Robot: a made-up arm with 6 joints. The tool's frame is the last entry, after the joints.
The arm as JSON. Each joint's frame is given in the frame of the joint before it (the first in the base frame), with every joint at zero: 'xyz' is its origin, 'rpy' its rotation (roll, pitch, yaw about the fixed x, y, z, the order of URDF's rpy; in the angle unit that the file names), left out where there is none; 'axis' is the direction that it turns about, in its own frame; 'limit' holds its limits. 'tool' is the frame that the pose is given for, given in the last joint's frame.
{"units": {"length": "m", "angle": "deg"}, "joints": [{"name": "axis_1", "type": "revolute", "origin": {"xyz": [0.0, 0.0, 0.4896]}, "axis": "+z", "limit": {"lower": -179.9, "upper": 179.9}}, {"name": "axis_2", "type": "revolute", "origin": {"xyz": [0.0, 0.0, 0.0], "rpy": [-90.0, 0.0, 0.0]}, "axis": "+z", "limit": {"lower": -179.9, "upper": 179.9}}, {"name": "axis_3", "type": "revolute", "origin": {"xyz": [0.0, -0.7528, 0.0], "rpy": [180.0, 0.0, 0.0]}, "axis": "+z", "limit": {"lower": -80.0, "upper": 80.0}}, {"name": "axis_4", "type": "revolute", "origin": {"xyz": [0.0, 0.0, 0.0], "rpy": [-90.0, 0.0, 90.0]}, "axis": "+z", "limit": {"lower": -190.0, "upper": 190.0}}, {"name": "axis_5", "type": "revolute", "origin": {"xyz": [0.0, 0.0, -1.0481], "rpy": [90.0, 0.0, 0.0]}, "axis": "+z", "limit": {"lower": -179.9, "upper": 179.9}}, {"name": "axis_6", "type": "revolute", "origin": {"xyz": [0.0, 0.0, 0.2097], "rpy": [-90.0, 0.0, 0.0]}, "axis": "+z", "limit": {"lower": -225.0, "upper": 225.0}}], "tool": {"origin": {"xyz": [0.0, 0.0, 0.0], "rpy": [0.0, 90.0, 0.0]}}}
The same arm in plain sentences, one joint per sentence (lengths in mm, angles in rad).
The arm has six revolute joints in a row. What follows holds with every joint at zero, and every direction is one of the base frame's. The first joint lies 489.6 mm along +z from the base frame's origin and rotates about +z, from -3.1398 to 3.1398 rad. The second joint lies at the same point as the first joint and rotates about +y, from -3.1398 to 3.1398 rad. The third joint lies 752.8 mm along +z from the second joint and rotates about -y, from -1.3963 to 1.3963 rad. The fourth joint lies at the same point as the third joint and rotates about -x, from -3.3161 to 3.3161 rad. The fifth joint lies 1048.1 mm along +x from the fourth joint and rotates about -y, from -3.1398 to 3.1398 rad. The sixth joint lies 209.7 mm along -y from the fifth joint and rotates about -x, from -3.927 to 3.927 rad. The tool frame, which is the frame that the pose is given for, lies at the same point as the sixth joint; its axes are parallel to the base frame's.
